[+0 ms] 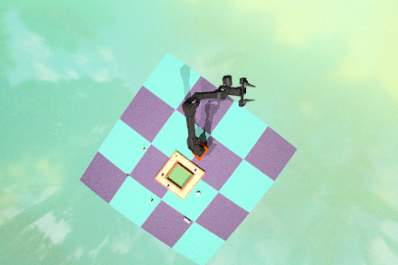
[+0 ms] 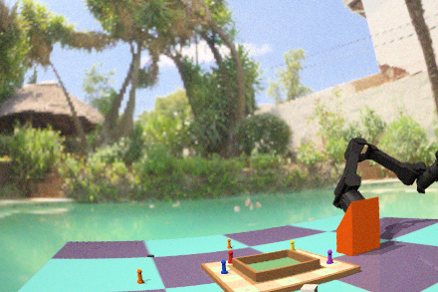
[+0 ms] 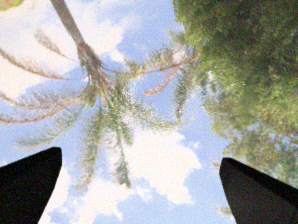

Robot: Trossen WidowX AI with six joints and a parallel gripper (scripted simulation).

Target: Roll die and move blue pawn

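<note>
Right now my gripper tip is 800 mm short of the white die, 230 mm above it and 190 mm to the right of it. The rest, counted from my gripper tip: green-floored tray 780 mm ahead, 240 mm below, 10 mm to the right; purple pawn 670 mm ahead, 220 mm below, 50 mm to the left; yellow pawn 680 mm ahead, 220 mm below, 130 mm to the right.
</note>
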